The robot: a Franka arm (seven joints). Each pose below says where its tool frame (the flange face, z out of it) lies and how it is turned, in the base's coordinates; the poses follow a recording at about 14 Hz.
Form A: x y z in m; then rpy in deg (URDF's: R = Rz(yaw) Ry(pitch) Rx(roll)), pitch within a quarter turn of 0, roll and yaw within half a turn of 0.
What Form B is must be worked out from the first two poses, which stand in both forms.
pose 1, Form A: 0.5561 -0.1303 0.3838 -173.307 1.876 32.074
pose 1, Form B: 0.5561 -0.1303 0.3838 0.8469 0.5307 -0.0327 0.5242 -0.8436 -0.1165
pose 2, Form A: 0.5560 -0.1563 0.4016 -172.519 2.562 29.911
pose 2, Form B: 0.5560 -0.1563 0.4016 0.8659 0.4982 -0.0447 0.4894 -0.8623 -0.1301
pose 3, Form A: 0.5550 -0.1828 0.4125 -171.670 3.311 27.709
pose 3, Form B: 0.5550 -0.1828 0.4125 0.8838 0.4642 -0.0578 0.4527 -0.8799 -0.1446
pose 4, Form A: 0.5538 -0.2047 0.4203 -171.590 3.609 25.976
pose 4, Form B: 0.5538 -0.2047 0.4203 0.8972 0.4371 -0.0629 0.4250 -0.8933 -0.1460
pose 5, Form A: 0.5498 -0.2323 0.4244 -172.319 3.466 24.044
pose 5, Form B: 0.5498 -0.2323 0.4244 0.9116 0.4067 -0.0605 0.3964 -0.9083 -0.1334
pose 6, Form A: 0.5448 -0.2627 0.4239 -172.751 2.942 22.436
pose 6, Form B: 0.5448 -0.2627 0.4239 0.9231 0.3811 -0.0513 0.3726 -0.9194 -0.1260
